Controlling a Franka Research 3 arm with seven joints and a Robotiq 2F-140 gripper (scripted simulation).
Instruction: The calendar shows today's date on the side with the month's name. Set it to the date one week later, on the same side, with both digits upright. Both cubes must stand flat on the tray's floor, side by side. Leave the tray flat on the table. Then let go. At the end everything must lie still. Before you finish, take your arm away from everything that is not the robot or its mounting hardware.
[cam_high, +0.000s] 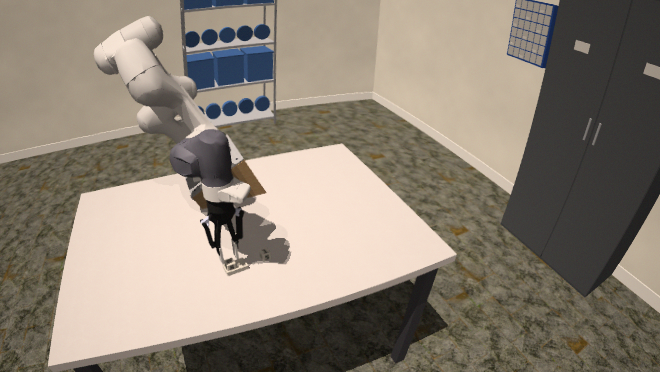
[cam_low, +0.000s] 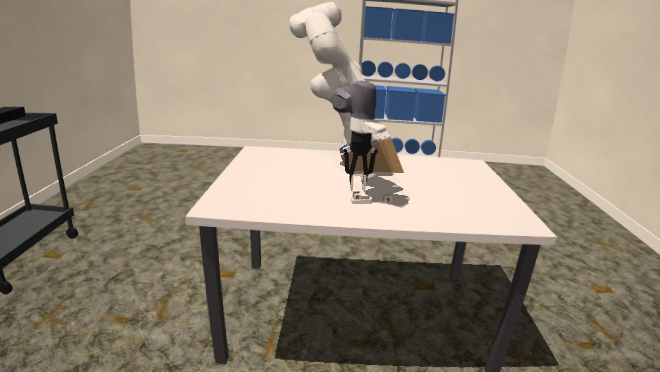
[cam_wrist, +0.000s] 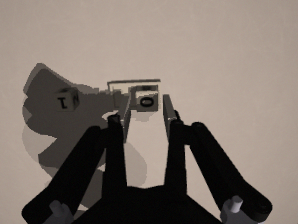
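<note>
The grey tray is 2 cm to the left of my hand and 7 cm below it. From my hand the other things lie so: cube 1 cm behind, 12 cm to the left, 7 cm below.
</note>
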